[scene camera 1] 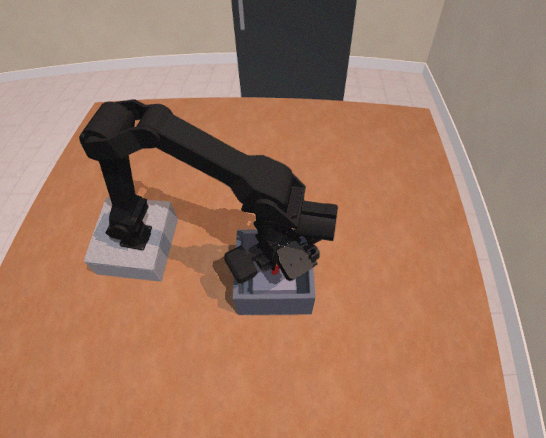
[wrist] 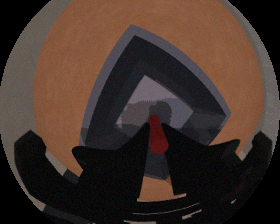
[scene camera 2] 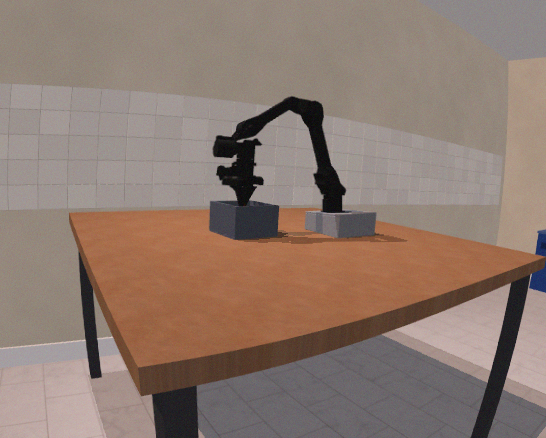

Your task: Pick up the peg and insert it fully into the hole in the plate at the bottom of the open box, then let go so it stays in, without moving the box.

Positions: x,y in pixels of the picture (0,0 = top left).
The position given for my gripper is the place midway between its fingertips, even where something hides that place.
my gripper: scene camera 1 276,266; wrist 154,126; scene camera 2 242,207
box: scene camera 1 246,303; wrist 138,52; scene camera 2 255,220
pale plate: scene camera 1; wrist; not seen in scene camera 2 (hidden by the box)
same spot on pale plate: (wrist: 150,98) = (scene camera 1: 285,280)
